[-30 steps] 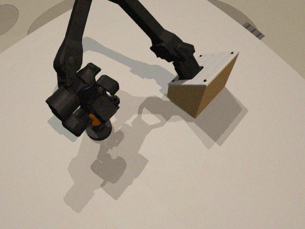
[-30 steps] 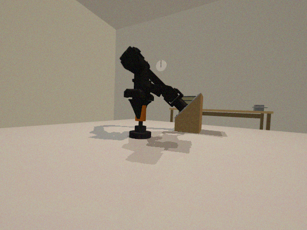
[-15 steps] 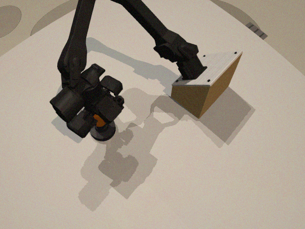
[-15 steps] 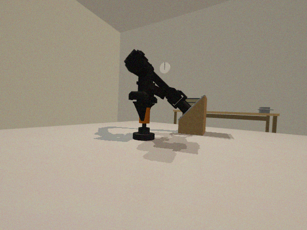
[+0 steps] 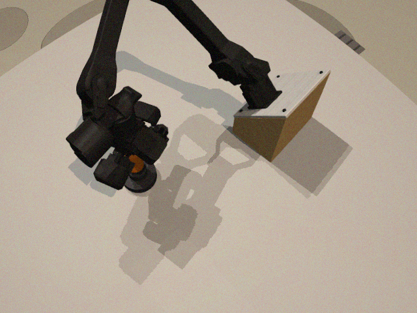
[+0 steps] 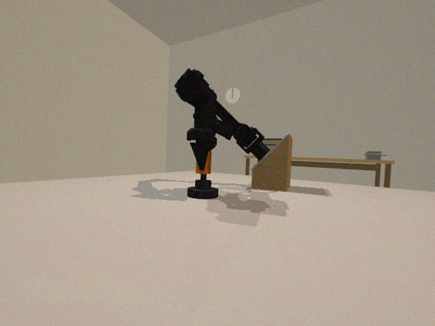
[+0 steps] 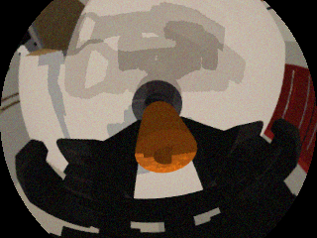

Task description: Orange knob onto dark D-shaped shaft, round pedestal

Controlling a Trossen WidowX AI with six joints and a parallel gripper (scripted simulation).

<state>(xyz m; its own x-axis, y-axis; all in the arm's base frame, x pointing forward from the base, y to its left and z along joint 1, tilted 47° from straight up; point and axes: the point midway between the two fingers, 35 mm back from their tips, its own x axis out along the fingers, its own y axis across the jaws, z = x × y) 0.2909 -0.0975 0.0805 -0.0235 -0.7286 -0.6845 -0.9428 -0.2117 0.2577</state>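
Now: the round dark pedestal 40 mm below my gripper tip. Also, from my gripper tip: orange knob: 20 mm above.
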